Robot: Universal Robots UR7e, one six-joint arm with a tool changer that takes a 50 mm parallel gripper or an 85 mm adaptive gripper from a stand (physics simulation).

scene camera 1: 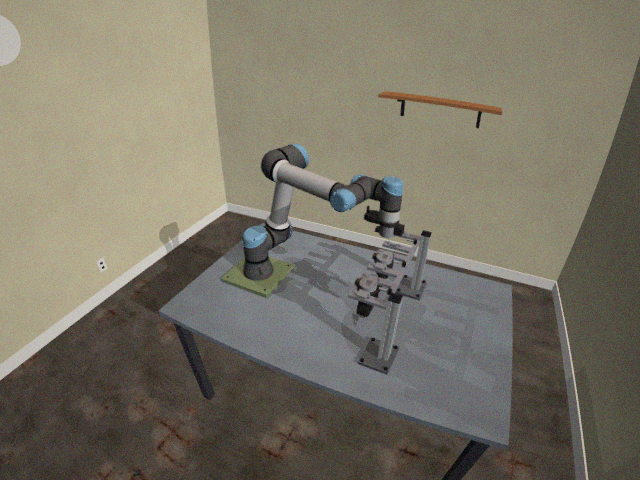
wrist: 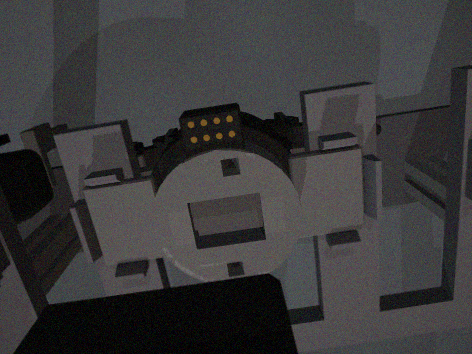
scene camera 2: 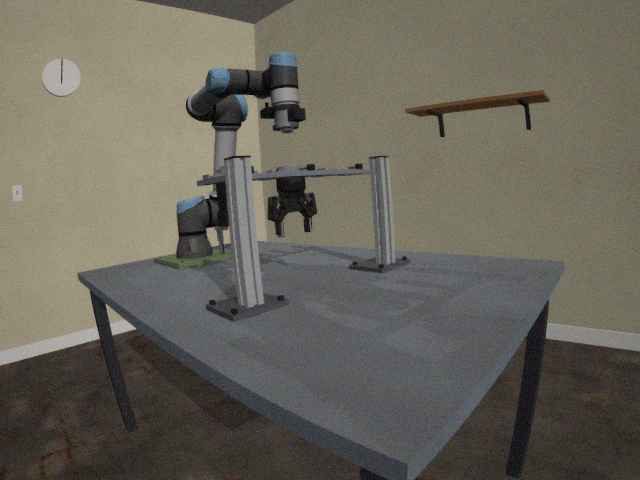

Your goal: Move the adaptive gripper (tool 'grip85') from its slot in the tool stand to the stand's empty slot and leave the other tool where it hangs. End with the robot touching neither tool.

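Note:
The arm's bare tool changer carries no tool. It is above the stand's middle slot, with a gap below it. The adaptive gripper hangs in that slot, its black fingers apart with nothing between them. Its round coupling plate faces up, and its contact block shows gold dots in the wrist view. The other tool hangs in the near slot; the near post partly hides it in scene camera 2. The empty slot is at the stand's far end.
The stand's posts rise from bolted feet on the grey table. The arm's base stands on a green plate. A wooden shelf is on the wall. A black block fills the wrist view's lower part.

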